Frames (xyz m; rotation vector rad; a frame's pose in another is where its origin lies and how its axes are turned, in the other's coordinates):
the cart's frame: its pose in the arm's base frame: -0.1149 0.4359 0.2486 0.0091 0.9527 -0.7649
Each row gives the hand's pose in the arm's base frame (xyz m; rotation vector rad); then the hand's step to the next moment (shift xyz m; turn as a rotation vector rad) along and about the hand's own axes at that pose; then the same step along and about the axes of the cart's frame.
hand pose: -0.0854 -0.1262 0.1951 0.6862 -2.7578 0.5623
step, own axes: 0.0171 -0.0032 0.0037 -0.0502 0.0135 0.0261
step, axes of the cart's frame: -0.0006 -0.0172 -0.0045 0.0317 0.0480 -0.0087
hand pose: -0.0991 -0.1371 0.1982 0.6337 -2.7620 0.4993
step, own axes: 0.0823 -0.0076 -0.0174 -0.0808 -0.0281 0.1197
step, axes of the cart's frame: -0.0374 -0.0749 -0.0108 0.1382 0.0472 -0.0178
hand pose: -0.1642 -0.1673 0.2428 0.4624 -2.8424 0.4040
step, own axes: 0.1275 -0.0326 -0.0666 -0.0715 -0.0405 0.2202
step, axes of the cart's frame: -0.0830 -0.1216 0.0082 0.2216 0.0285 -0.0729
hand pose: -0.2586 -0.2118 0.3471 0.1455 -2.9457 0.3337
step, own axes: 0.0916 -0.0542 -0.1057 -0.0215 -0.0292 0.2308
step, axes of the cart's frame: -0.0975 -0.1064 0.0408 0.2036 0.0023 -0.1145
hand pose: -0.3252 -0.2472 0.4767 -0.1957 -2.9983 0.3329
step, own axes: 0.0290 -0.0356 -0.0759 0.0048 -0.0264 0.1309
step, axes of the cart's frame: -0.0615 -0.0507 0.0389 0.1106 -0.0158 -0.0732
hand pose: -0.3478 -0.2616 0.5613 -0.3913 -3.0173 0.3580
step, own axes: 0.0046 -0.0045 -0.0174 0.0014 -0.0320 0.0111
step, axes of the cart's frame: -0.0151 -0.0073 0.0080 0.0175 -0.0290 0.0012
